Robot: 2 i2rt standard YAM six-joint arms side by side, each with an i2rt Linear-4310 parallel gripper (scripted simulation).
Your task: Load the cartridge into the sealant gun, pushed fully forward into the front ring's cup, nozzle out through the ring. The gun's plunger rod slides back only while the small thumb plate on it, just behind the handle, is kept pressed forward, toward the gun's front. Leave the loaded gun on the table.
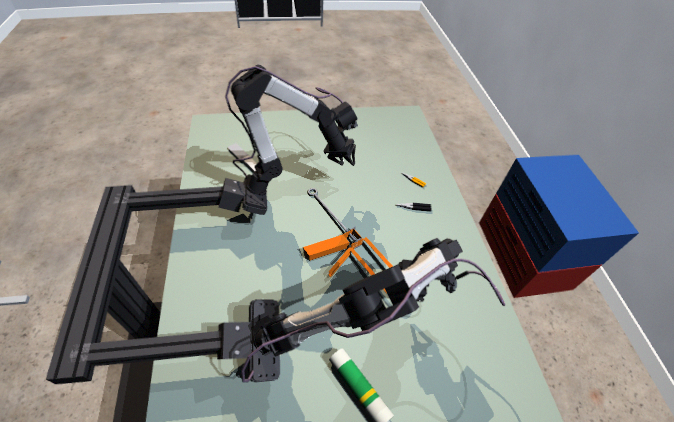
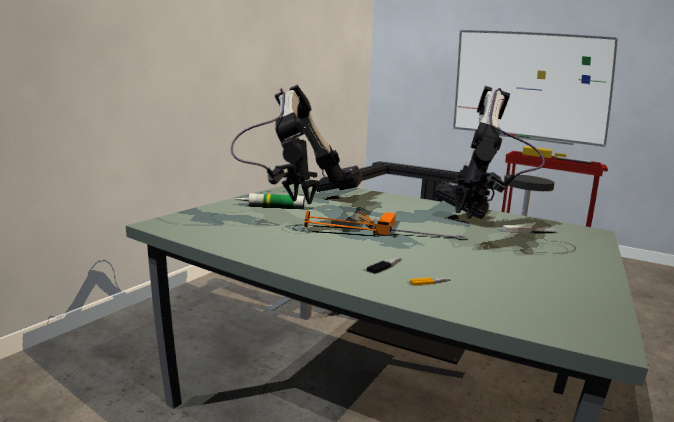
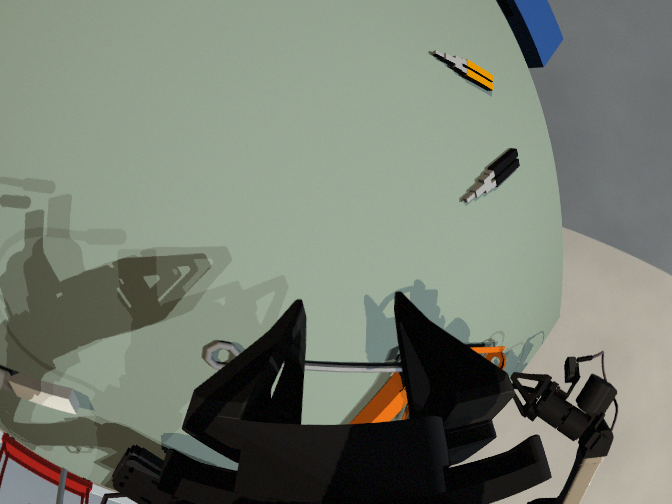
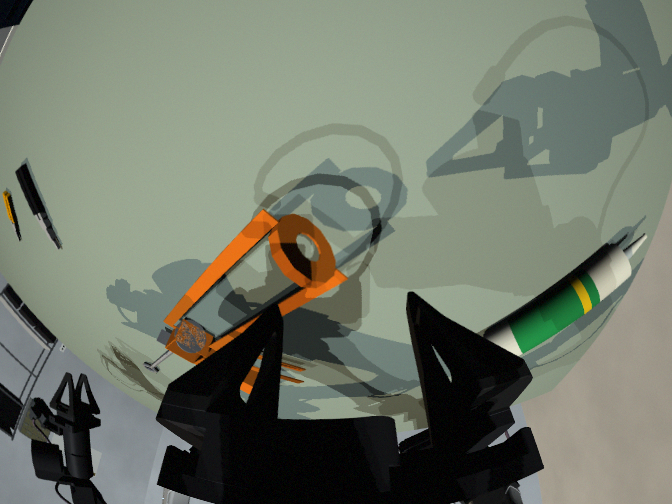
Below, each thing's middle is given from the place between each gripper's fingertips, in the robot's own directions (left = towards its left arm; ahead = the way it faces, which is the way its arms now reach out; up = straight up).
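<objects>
From my right hand point(image 2: 302, 202): cartridge point(image 2: 263, 200), 70 mm below, 170 mm behind, 250 mm to the right; plunger rod point(image 3: 308, 366), 80 mm below, 150 mm behind, 370 mm to the left; black-handled tool point(image 3: 502, 168), 90 mm below, 160 mm ahead, 380 mm to the left; orange sealant gun point(image 1: 338, 243), 70 mm below, 130 mm behind, 250 mm to the left.
From my left hand point(image 2: 462, 215): plunger rod, 110 mm below, 80 mm behind, 150 mm to the right; yellow-handled tool point(image 3: 469, 70), 120 mm below, 280 mm ahead; black-handled tool, 120 mm below, 230 mm ahead, 140 mm to the right; orange sealant gun, 100 mm below, 60 mm behind, 270 mm to the right. By its middle, plunger rod nearer to my left hand than to my right hand.
</objects>
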